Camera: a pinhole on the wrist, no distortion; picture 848 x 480 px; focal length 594.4 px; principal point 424.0 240.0 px. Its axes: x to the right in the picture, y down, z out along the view. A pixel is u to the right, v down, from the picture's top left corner.
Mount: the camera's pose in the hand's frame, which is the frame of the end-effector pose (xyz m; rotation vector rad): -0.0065 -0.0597 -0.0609 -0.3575 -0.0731 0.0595
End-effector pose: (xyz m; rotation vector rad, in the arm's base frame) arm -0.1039 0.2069 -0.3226 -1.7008 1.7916 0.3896
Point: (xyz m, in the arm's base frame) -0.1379 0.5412 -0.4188
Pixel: 162.9 298.3
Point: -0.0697 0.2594 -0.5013
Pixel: 663.2 186.6
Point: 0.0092 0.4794 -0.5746
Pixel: 399.3 73.0
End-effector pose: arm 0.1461 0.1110 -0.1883 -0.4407 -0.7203 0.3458
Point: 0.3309 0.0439 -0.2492
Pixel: behind the camera
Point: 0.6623 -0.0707 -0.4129
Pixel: behind the camera
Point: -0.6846 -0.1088 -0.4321
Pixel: outside the picture
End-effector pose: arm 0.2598 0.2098 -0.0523 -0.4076 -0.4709 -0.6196
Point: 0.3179 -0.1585 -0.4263
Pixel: behind the camera
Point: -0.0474 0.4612 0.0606
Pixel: 40.4 94.2
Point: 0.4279 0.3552 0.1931
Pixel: 831.3 417.1
